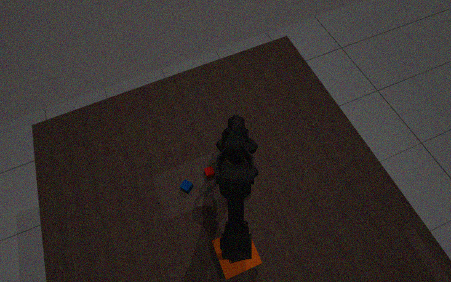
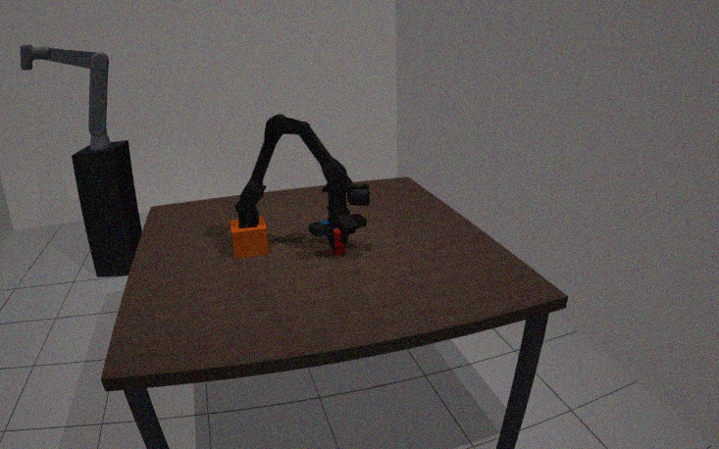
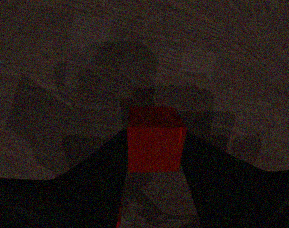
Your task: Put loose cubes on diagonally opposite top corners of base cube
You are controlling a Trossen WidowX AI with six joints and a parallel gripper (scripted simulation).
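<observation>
The blue base cube lies 30 mm behind my gripper tip and 210 mm to the left of it.
</observation>
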